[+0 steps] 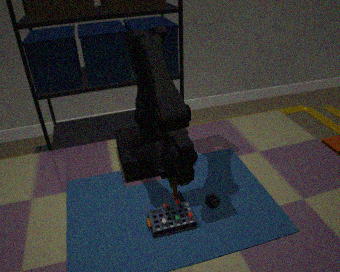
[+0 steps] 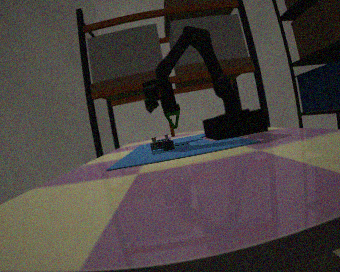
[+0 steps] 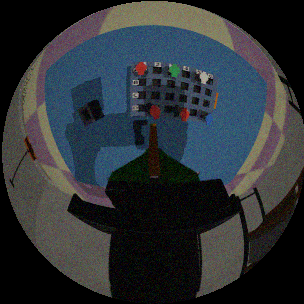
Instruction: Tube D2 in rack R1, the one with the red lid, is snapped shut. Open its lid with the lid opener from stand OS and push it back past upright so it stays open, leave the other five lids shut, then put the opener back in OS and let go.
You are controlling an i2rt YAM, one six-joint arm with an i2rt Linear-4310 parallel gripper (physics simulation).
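Frame: origin at the arm's base, x back, y up, z left, level; metres.
Where they show: gripper, between the fingertips: [image 1: 173,186] [image 2: 175,128] [image 3: 153,151]; arm's base, origin of its link: [image 1: 148,137] [image 2: 232,114].
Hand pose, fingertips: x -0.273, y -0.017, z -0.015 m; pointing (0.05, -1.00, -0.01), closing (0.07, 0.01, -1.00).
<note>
Things, the pixels of their top centre, and the offset from my fingertips. Level surfaces: height alone.
- dark rack R1, centre of its top: [image 3: 184,92] [image 1: 169,210] [image 2: 160,135] dx -0.071, dy -0.020, dz -0.040 m
- blue mat, height of its surface: dy -0.071 m
- red D2 lid, centre of its top: [image 3: 154,111] [image 1: 178,201] dx -0.047, dy -0.020, dz -0.004 m
- blue lid, centre of its top: [image 3: 208,118] [image 1: 152,207] dx -0.037, dy -0.023, dz -0.081 m
- green lid, centre of its top: [image 3: 174,69] dx -0.101, dy -0.023, dz -0.030 m
- white lid, centre of its top: [image 3: 203,76] dx -0.097, dy -0.023, dz -0.069 m
- brown lid opener, centre of its top: [image 3: 153,170] [image 1: 174,178] [image 2: 169,119] dx -0.018, dy +0.046, dz -0.001 m
The dark rack R1 [image 1: 174,229] [image 3: 163,89] [image 2: 156,145] lies on the blue mat [image 1: 101,216] [image 3: 113,56]. Its row D, nearest the arm, holds the red D2 lid [image 1: 177,202] [image 3: 154,111], another red lid [image 1: 165,205] [image 3: 184,114] and a blue lid [image 1: 153,208] [image 3: 209,118]. Row A holds a red lid [image 3: 140,67], a green lid [image 3: 173,70] and a white lid [image 3: 203,76]. All lids look shut. My gripper [image 3: 154,149] [image 2: 174,124] is shut on the brown lid opener [image 3: 154,141] [image 1: 174,189] [image 2: 172,131]. The opener points down, its tip just behind the D2 lid; I cannot tell if they touch.
The stand OS [image 1: 212,200] [image 3: 90,111], a small dark cube, stands empty on the mat to one side of the rack. The arm's base [image 1: 136,159] [image 2: 233,124] sits at the mat's back edge. A shelf unit [image 1: 181,54] [image 2: 85,67] stands against the wall behind.
</note>
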